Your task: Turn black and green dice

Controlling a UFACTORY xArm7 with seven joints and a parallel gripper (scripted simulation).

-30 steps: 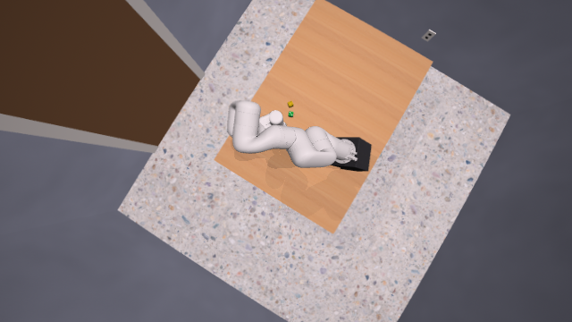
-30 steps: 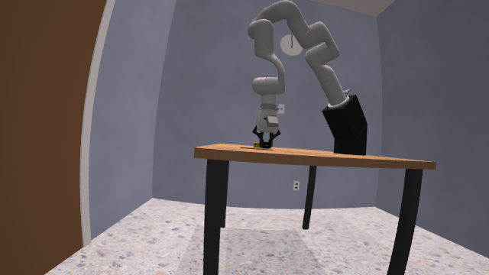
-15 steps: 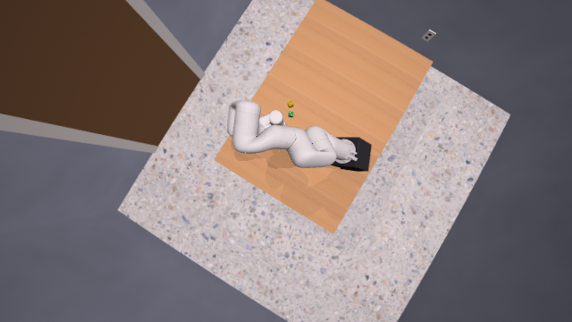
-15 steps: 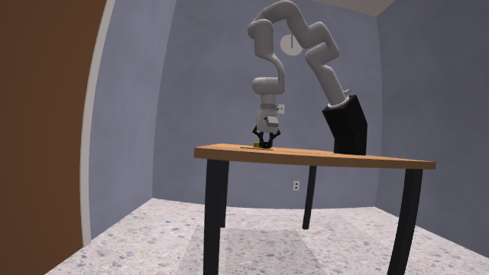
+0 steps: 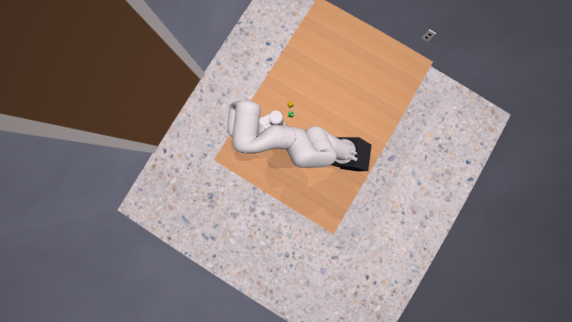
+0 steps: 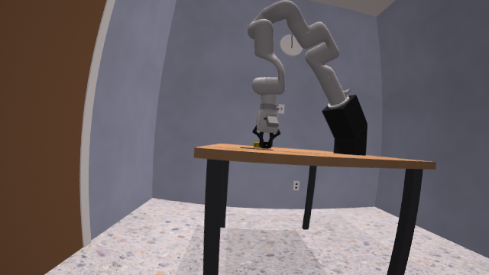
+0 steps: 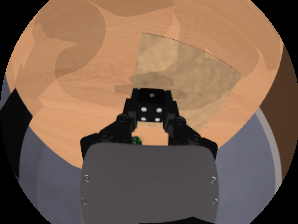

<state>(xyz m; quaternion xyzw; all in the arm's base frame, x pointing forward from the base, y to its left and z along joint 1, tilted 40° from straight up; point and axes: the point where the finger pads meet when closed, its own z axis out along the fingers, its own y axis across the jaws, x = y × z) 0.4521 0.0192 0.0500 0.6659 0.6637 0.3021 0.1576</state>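
Right now my hand is 10 mm above the black die. The rest, counted from my hand: yellow die: 180 mm to the right, 20 mm ahead, 10 mm below; then tan mat: 40 mm ahead, 20 mm below; then green die: 120 mm to the right, 20 mm behind, 10 mm below.
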